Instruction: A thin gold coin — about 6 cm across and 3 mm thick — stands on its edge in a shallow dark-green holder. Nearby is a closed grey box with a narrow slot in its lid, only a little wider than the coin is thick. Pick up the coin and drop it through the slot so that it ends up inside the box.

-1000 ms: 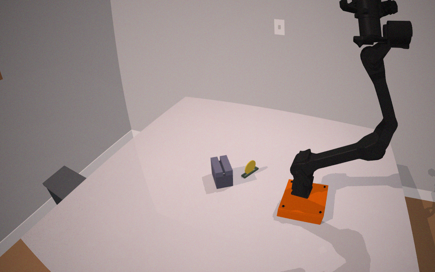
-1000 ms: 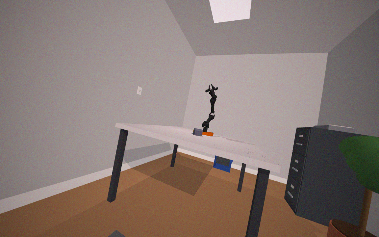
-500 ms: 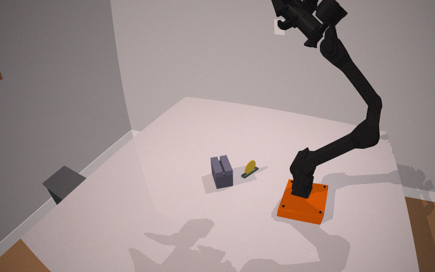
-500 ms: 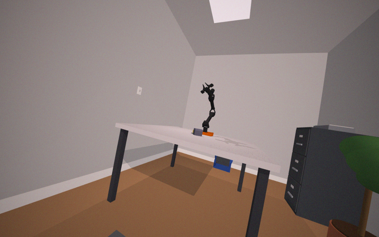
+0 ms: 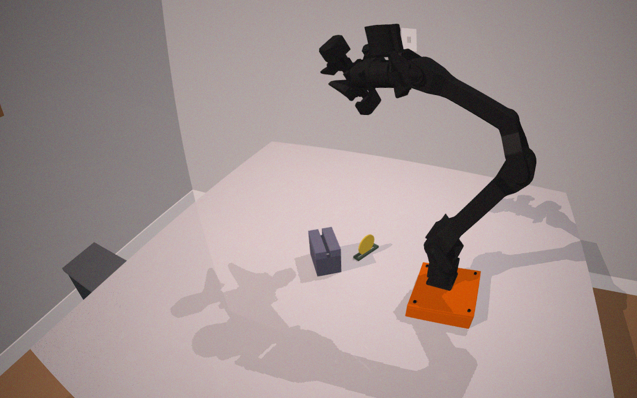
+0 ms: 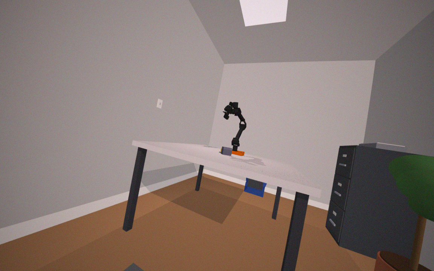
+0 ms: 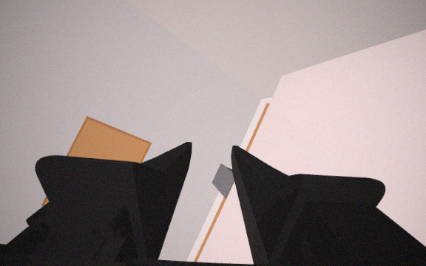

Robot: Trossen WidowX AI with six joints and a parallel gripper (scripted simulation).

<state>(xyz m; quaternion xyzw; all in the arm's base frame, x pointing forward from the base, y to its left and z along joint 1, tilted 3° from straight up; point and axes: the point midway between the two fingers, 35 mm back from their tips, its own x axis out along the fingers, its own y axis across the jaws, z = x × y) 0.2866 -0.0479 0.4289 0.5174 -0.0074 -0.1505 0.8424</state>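
The gold coin lies 11 cm behind my gripper tip, 2 cm to the left of it and 42 cm below it.
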